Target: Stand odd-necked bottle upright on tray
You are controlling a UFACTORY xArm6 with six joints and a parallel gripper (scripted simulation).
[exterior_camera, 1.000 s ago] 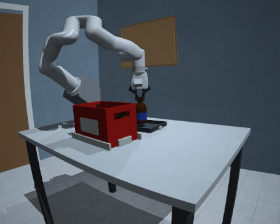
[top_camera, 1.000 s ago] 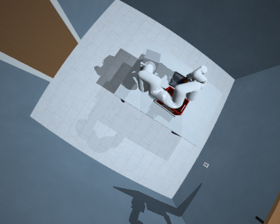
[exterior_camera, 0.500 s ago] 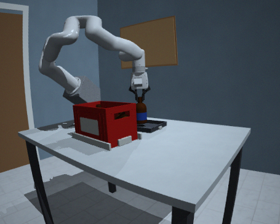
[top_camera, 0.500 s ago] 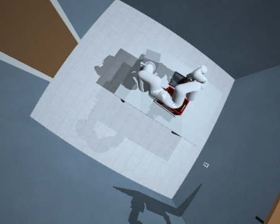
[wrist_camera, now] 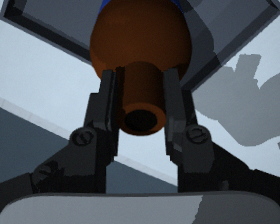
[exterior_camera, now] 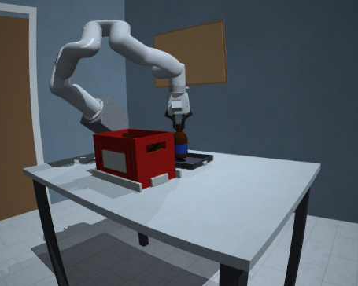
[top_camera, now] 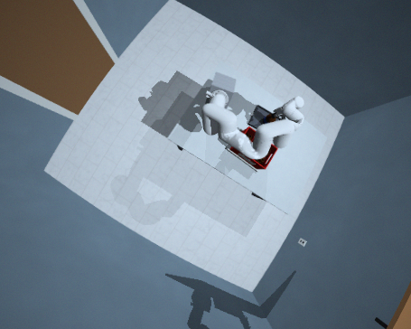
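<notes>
Right now my hand is 160 mm above the dark tray. Also, from my hand: glass bottle 120 mm behind, 230 mm to the right, 90 mm below; then red crate 40 mm behind, 290 mm to the right, 90 mm below.
</notes>
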